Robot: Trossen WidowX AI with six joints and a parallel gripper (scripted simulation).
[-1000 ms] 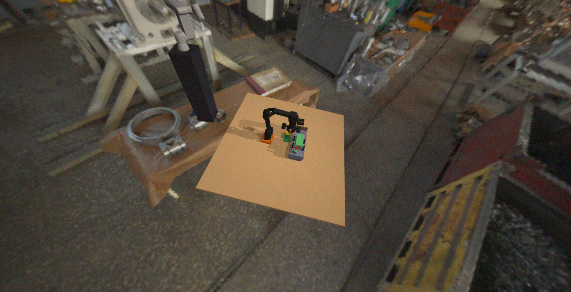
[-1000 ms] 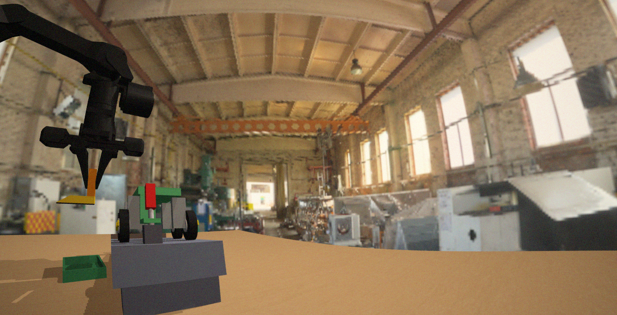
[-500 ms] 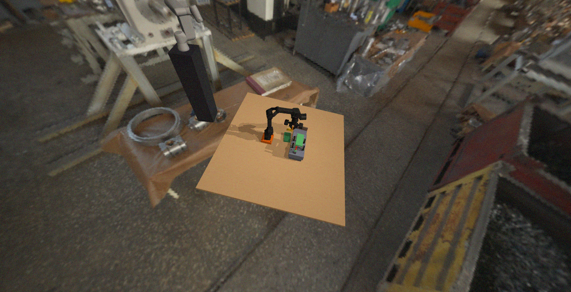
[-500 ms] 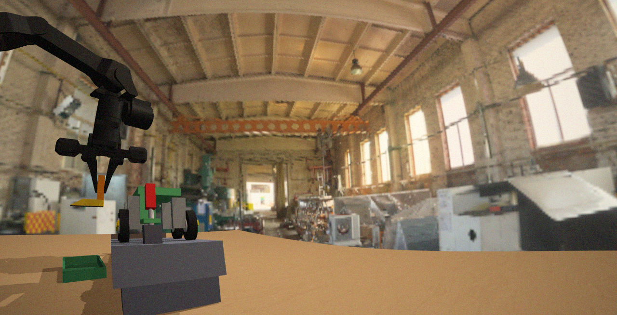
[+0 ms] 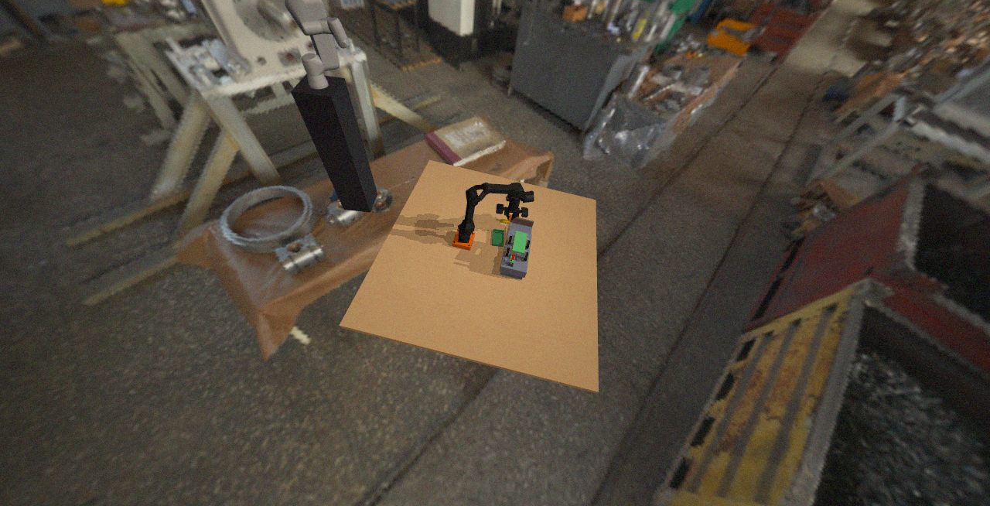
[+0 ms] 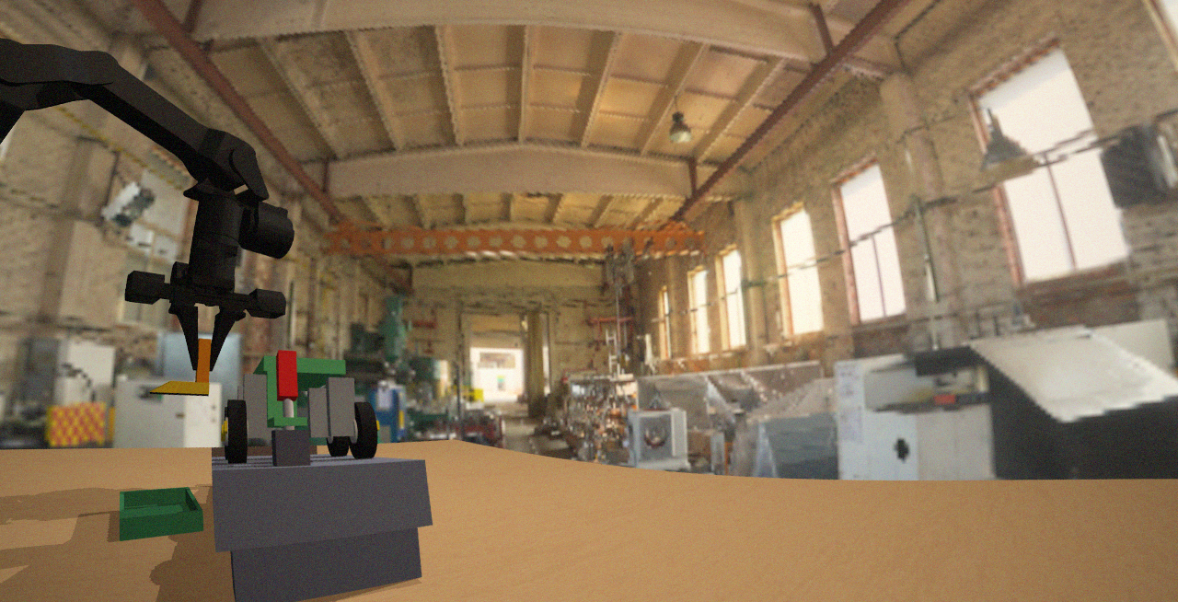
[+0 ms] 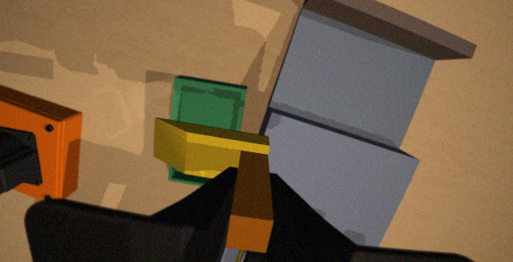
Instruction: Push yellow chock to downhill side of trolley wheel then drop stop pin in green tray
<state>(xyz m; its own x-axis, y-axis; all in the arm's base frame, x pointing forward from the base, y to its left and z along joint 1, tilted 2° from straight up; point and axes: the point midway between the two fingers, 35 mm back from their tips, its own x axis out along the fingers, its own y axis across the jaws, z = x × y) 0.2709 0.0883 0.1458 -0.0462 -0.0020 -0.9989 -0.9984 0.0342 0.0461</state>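
Now: the yellow chock 20 mm behind my gripper tip and 10 mm below it. Round my gripper tip: brown end wall (120 mm below, 110 mm ahead, 100 mm to the left); then green trolley (170 mm to the right, 60 mm ahead, 40 mm below); then green tray (160 mm below, 50 mm behind, 40 mm to the right).
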